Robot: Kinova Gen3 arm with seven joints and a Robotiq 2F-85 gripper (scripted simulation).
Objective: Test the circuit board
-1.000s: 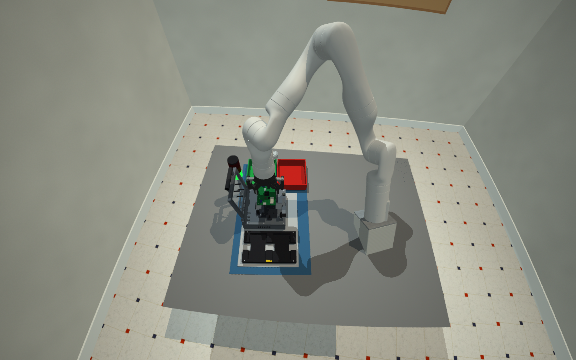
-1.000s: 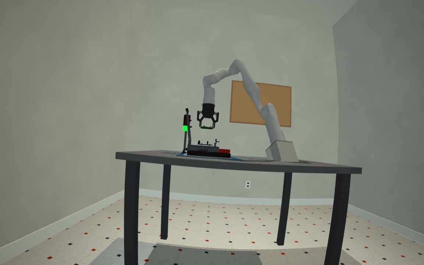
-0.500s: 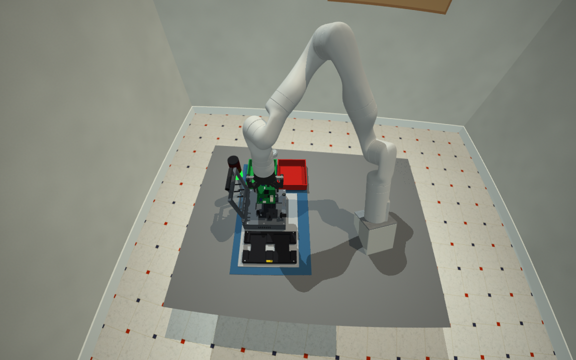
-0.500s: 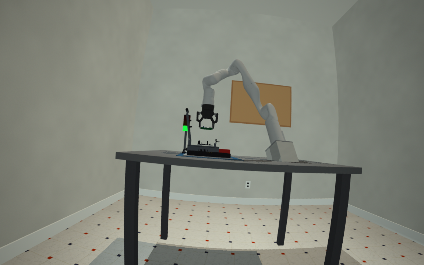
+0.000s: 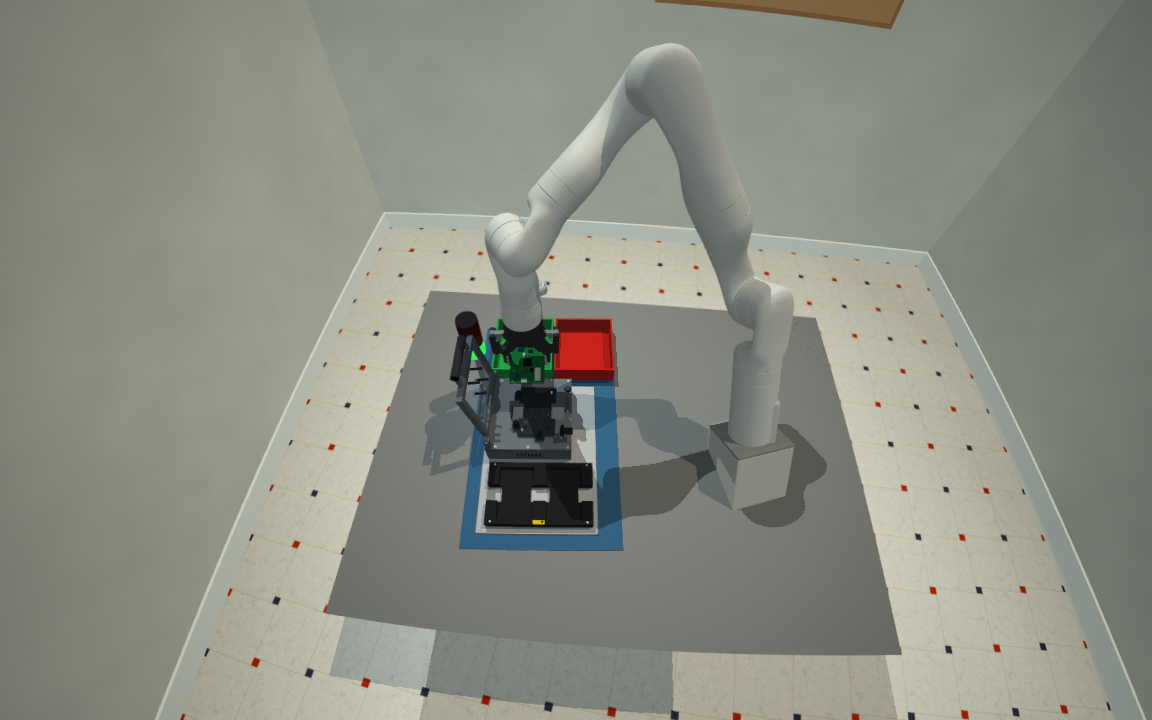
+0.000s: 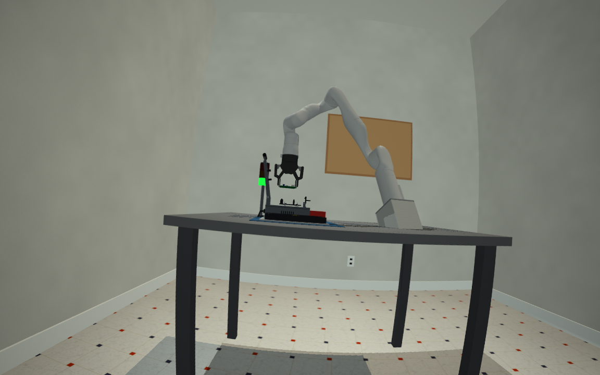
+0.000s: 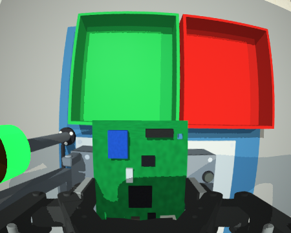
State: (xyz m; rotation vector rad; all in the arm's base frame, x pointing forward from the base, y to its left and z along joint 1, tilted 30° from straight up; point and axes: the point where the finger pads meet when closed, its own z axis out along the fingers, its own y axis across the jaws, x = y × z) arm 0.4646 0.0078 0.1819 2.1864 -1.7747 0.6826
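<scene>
The green bin lies 140 mm below my hand, 120 mm to the right of it and 40 mm ahead of it. From my hand the other things lie so: red bin: 140 mm to the right, 140 mm below, 110 mm behind; green circuit board: 10 mm below; tester lid: 90 mm to the left, 90 mm ahead, 30 mm above.
</scene>
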